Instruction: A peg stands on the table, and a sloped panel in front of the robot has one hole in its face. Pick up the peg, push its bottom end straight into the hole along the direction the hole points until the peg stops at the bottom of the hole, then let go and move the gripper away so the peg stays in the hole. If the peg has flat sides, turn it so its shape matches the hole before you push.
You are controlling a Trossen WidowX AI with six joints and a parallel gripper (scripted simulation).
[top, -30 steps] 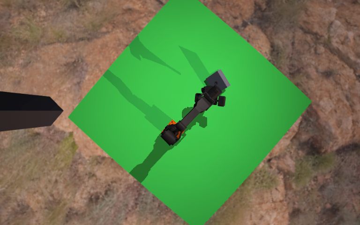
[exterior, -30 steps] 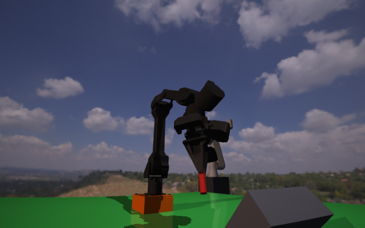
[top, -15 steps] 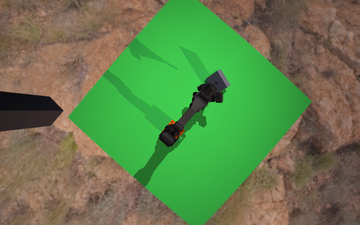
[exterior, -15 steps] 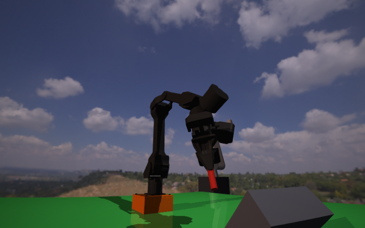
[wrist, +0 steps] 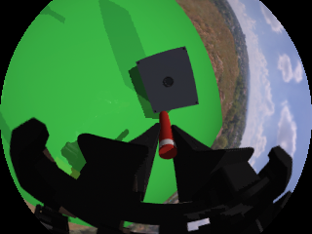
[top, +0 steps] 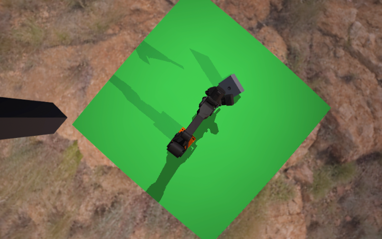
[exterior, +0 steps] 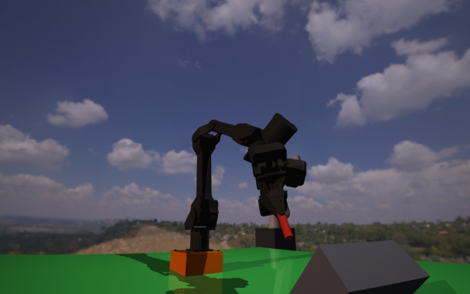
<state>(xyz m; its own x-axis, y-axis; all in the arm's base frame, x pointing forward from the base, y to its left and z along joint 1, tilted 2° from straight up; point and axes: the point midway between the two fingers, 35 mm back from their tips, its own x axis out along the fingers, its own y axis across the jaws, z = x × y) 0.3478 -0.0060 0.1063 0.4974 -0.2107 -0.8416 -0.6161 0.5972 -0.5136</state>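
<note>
My gripper tip is now 110 mm short of the sloped dark grey panel, 90 mm above it and 10 mm to the right of it. The rest, counted from my gripper tip: round red peg 10 mm behind, 10 mm above.
</note>
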